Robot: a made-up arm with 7 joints.
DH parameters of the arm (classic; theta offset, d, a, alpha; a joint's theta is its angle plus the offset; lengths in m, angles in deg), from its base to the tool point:
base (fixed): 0 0 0 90
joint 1: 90 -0.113 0 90
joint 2: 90 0 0 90
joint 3: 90 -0.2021 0 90
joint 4: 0 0 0 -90
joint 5: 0 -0.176 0 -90
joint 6: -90 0 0 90
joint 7: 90 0 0 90
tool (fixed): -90 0 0 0
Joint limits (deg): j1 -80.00..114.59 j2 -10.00..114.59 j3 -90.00..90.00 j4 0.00..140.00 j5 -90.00..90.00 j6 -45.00..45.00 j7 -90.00..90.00
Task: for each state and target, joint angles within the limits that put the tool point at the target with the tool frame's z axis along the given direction. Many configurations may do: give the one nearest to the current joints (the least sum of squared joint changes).
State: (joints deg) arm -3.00 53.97 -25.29 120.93 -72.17 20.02 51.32
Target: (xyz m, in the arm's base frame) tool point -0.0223 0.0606 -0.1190 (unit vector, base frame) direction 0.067 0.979 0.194
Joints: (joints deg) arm -32.49 32.02 -66.55 139.90 -56.82 -2.13 33.57
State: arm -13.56 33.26 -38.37 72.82 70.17 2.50 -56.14
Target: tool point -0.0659 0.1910 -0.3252 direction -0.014 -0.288 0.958
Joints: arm -27.28 32.12 -48.89 51.42 66.83 -2.06 -26.49
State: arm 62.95 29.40 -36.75 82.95 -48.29 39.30 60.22
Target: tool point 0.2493 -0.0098 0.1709 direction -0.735 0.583 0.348
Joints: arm 99.27 -7.82 -33.32 60.88 -35.49 36.68 71.28
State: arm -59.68 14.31 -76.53 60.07 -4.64 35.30 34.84
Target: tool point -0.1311 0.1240 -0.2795 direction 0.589 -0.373 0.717
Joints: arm -29.33 34.31 -82.18 70.62 -42.97 45.00 45.83
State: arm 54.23 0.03 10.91 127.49 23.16 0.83 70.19
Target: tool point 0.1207 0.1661 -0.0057 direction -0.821 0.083 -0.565
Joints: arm 32.50 -2.26 29.48 139.88 -19.96 34.44 47.57
